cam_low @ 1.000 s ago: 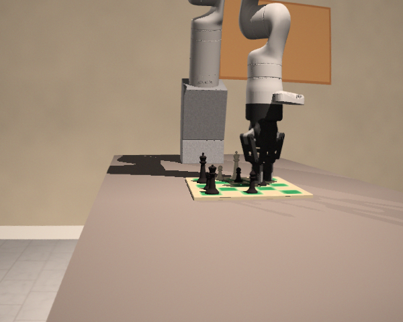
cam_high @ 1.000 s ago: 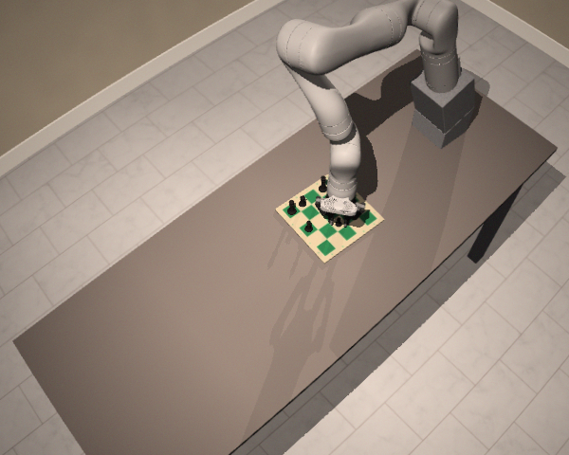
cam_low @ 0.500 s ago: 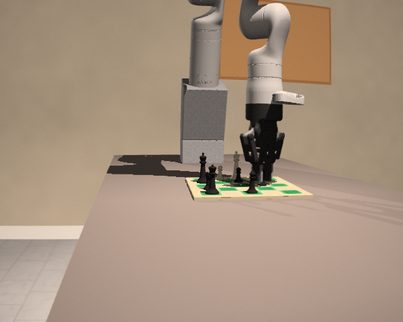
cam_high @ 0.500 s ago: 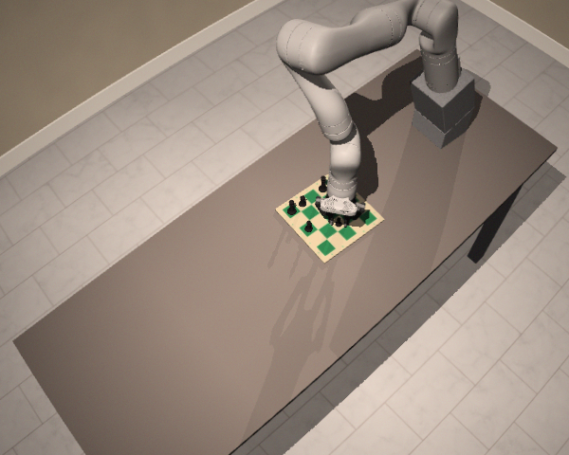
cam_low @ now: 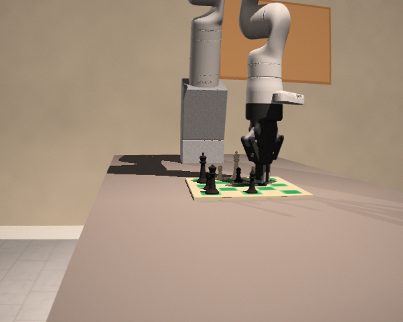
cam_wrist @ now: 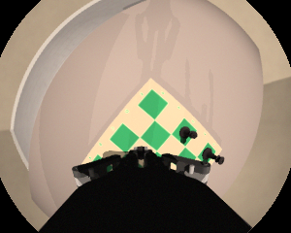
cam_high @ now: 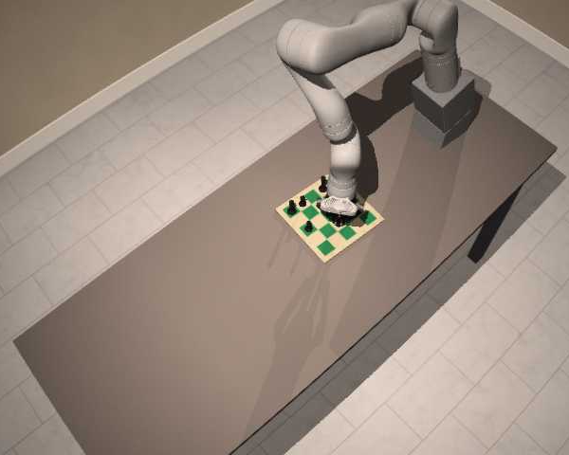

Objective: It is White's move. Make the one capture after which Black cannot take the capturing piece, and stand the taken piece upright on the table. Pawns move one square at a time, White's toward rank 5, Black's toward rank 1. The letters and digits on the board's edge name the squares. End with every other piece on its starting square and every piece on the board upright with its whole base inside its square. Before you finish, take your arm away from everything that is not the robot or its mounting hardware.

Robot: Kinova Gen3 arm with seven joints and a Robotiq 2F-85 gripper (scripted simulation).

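Now: hand 4 cm past the white rook, 1 cm to the left of it and 1 cm above it. The rest, counted from my hand: white pawn 8 cm behind, 8 cm to the right, 1 cm below; then board 4 cm to the right, 3 cm below; then white king 8 cm behind, 4 cm to the right, 1 cm above.
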